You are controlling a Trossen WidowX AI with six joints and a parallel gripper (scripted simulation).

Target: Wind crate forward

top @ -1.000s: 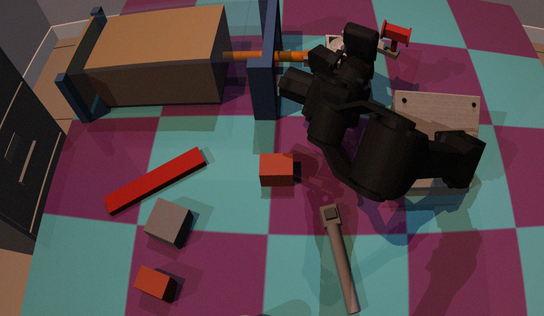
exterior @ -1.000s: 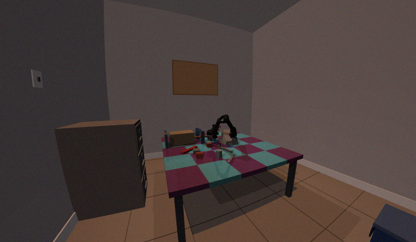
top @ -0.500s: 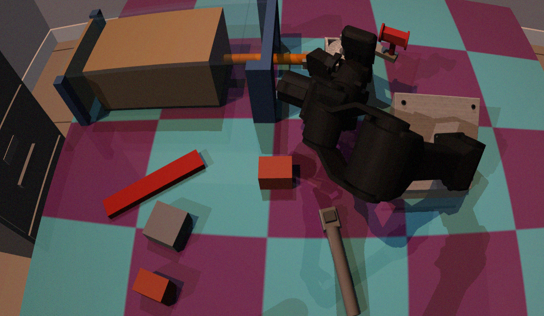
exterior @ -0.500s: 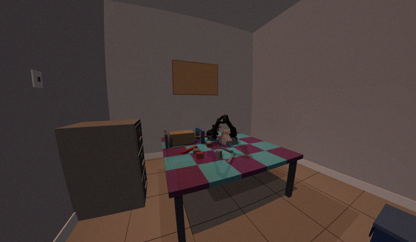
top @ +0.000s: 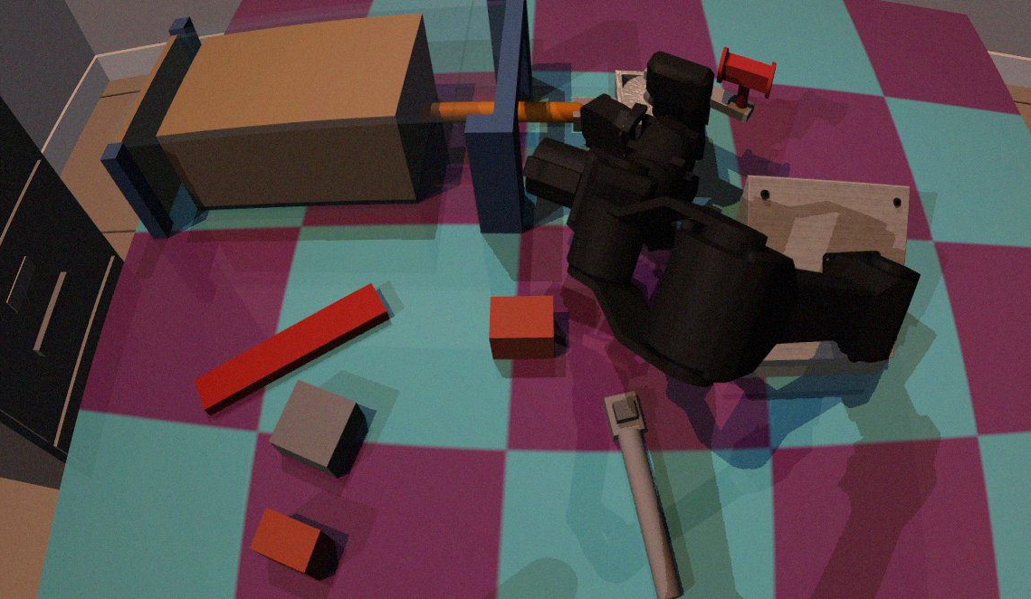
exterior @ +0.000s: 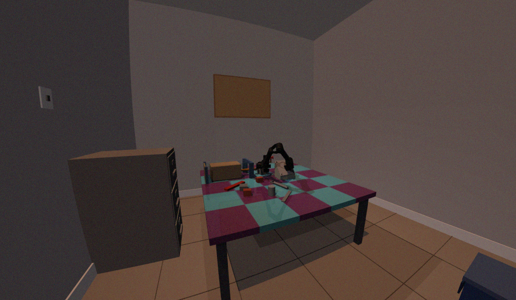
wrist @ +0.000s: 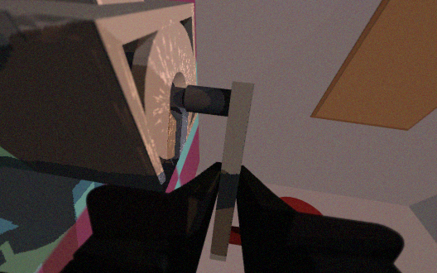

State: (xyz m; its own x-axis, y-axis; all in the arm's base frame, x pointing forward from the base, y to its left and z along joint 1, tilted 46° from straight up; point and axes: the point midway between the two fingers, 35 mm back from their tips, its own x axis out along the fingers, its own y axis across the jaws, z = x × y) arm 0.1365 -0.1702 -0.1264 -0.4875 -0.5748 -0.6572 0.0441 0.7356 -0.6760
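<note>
The red knob is 40 mm behind my gripper tip, 40 mm above it and 30 mm to the left of it. Also, from my gripper tip: grey crank handle 10 mm to the left, 10 mm behind, 10 mm above; then blue steel frame 200 mm ahead, 30 mm to the right, 20 mm below; then grey winch 100 mm below, 30 mm to the right, 30 mm ahead.
</note>
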